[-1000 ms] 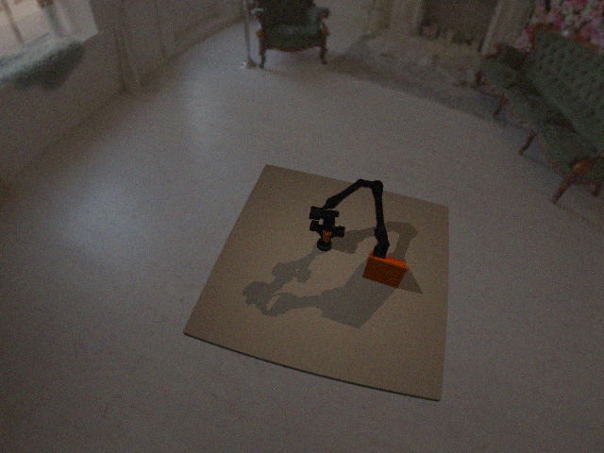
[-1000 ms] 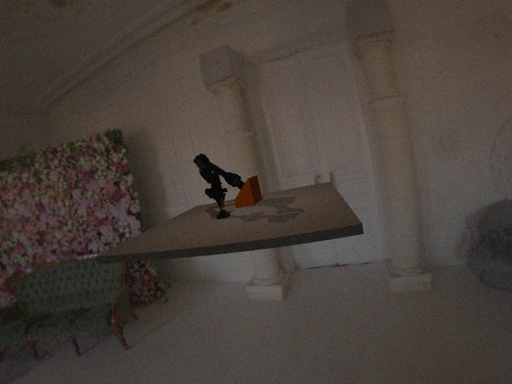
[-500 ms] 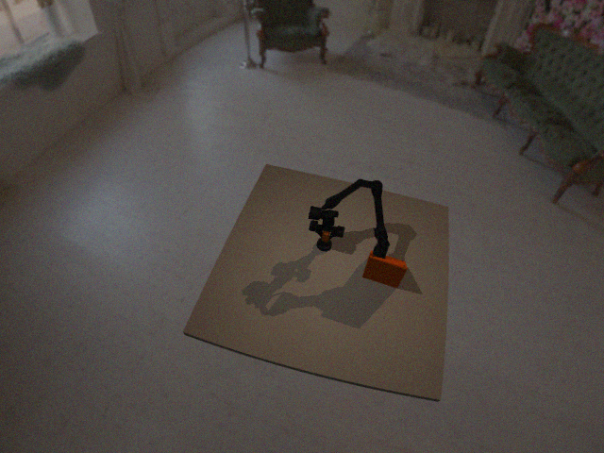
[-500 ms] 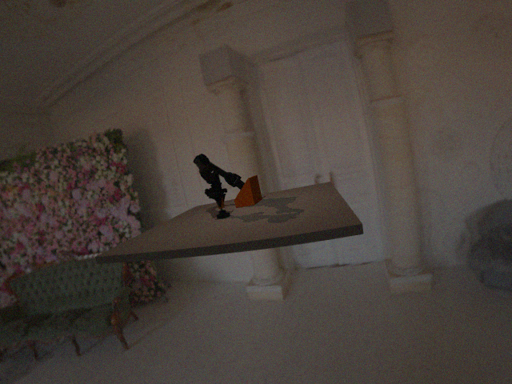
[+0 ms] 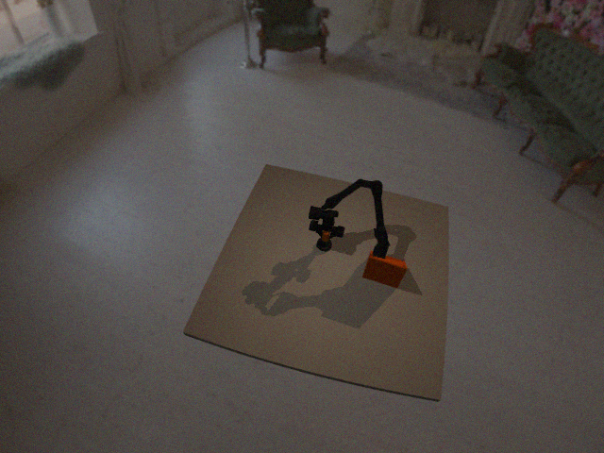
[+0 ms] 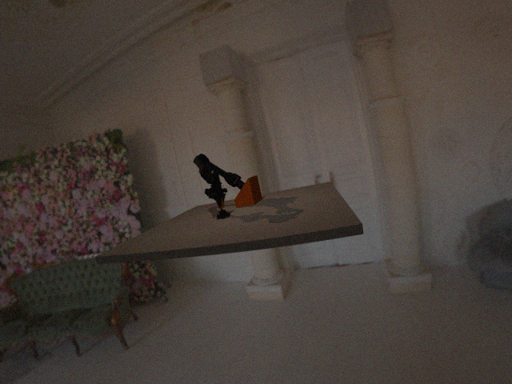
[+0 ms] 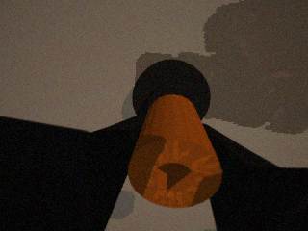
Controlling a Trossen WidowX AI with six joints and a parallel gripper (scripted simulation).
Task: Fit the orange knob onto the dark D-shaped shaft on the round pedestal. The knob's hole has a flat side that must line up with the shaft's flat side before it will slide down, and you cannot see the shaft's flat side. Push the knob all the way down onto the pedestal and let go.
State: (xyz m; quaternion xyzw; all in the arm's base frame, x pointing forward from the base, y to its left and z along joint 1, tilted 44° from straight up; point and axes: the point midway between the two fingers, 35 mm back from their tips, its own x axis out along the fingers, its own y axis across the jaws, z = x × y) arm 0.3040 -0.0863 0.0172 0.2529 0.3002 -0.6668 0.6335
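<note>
My gripper tip is 20 mm below the orange knob. Also, from my gripper tip: dark round pedestal 40 mm below.
</note>
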